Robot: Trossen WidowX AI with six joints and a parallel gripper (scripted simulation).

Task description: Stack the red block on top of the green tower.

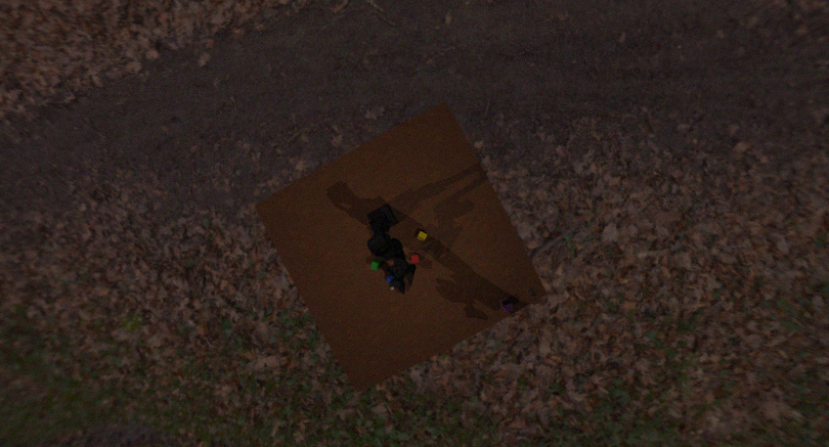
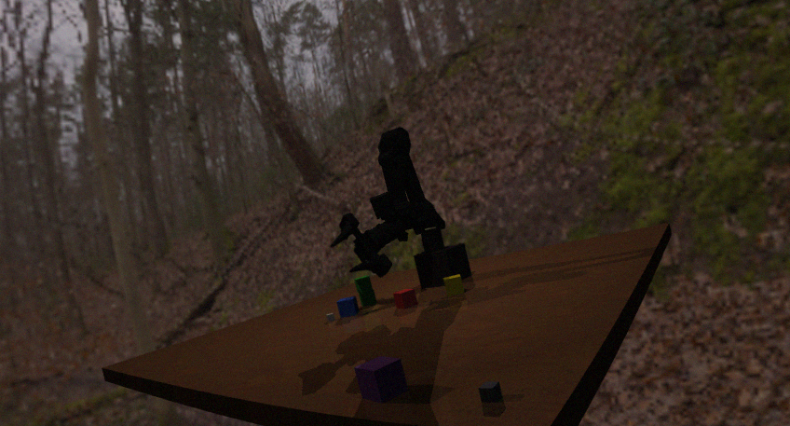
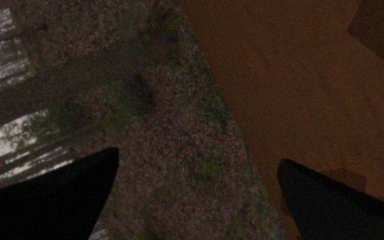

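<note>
My gripper tip is 14 cm above the red block, 10 cm past it and 9 cm to the right of it. Also, from my gripper tip: blue block 14 cm below, 8 cm to the right, 5 cm behind; then yellow block 20 cm behind, 18 cm to the left, 14 cm below; then tiny pale cube 15 cm below, 10 cm to the right.
</note>
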